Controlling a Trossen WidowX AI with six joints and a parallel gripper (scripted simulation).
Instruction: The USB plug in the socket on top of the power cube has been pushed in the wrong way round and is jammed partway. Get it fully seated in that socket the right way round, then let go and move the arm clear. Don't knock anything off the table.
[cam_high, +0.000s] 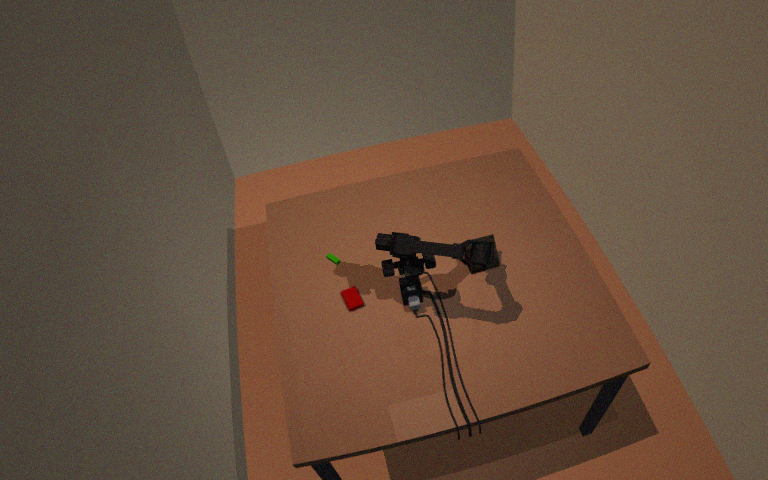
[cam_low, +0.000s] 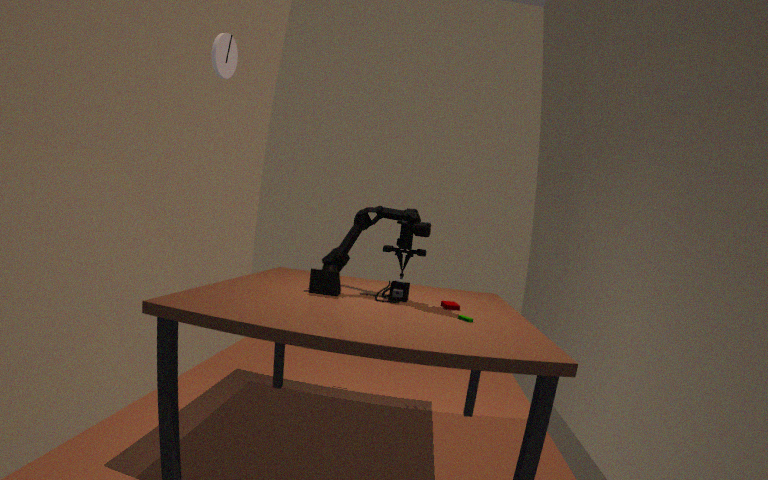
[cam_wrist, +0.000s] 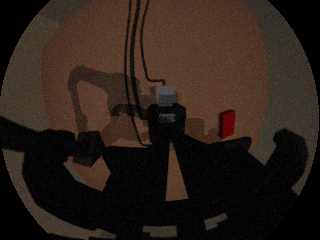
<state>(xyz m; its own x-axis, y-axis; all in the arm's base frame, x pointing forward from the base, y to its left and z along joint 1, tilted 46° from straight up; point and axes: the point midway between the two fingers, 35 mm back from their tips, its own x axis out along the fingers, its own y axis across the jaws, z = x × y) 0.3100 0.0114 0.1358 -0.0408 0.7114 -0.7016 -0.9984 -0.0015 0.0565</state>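
Right now the USB plug is 20 mm below my gripper tip. The rest, counted from my gripper tip: red block 230 mm ahead, 60 mm to the right, 120 mm below; USB socket 60 mm below; green block 270 mm ahead, 290 mm to the right, 120 mm below.
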